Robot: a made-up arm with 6 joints.
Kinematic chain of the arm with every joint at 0, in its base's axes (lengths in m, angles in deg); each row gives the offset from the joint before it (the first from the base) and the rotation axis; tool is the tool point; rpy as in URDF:
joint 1: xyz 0 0 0.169 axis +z
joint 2: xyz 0 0 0 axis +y
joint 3: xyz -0.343 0 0.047 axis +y
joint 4: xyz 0.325 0 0.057 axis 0.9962 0 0.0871
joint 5: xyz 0 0 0 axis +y
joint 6: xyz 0.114 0 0.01 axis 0.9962 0 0.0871
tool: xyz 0 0 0 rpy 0 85 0
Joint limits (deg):
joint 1: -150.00..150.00
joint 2: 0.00..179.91
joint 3: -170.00..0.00
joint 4: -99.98..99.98
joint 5: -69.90..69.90
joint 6: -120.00..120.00
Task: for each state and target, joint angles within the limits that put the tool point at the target. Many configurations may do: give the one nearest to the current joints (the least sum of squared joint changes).
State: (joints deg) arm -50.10 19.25 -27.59 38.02 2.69 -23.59
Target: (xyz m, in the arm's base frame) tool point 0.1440 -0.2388 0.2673
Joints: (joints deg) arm -58.87 65.60 -25.18 38.03 -0.13 -23.59
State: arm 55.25 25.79 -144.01 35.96 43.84 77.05
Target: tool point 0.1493 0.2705 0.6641
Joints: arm 52.42 71.80 -97.05 30.18 54.22 77.05
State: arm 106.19 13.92 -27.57 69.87 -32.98 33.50
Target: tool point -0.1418 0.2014 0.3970
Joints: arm 133.37 48.77 -30.19 67.87 -19.39 33.50
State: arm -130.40 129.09 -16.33 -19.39 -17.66 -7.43
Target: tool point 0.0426 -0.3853 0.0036
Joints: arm -86.73 126.57 -40.99 -23.57 -26.63 -7.43
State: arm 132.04 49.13 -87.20 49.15 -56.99 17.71
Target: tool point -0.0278 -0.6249 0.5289
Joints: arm 82.00 3.88 -118.59 38.68 -56.26 17.71
